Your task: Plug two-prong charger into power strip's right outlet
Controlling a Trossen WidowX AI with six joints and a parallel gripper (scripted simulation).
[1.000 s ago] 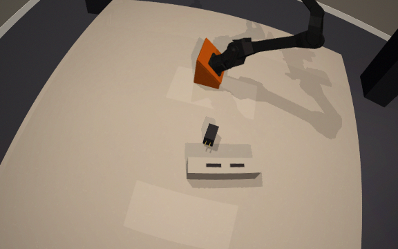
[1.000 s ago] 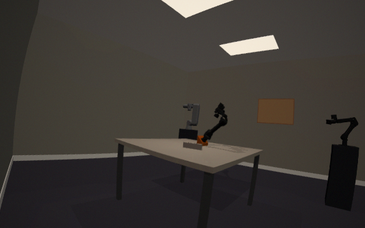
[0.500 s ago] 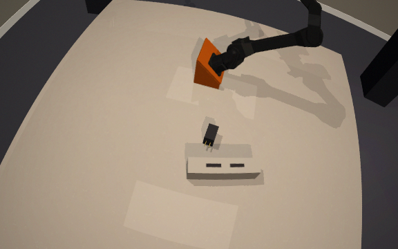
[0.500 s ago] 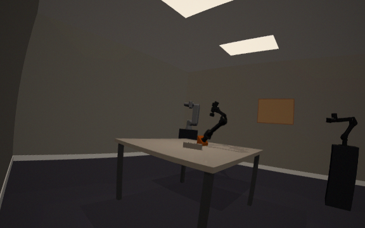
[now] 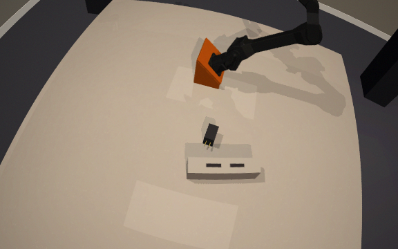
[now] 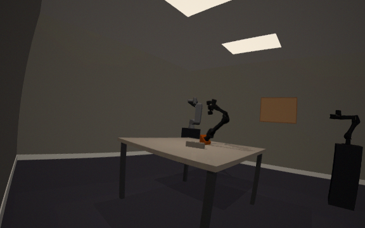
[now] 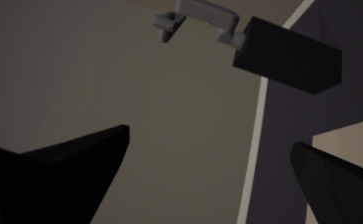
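Now: gripper tip 460 mm above the black two-prong charger, 440 mm short of it and 220 mm to the right of it.
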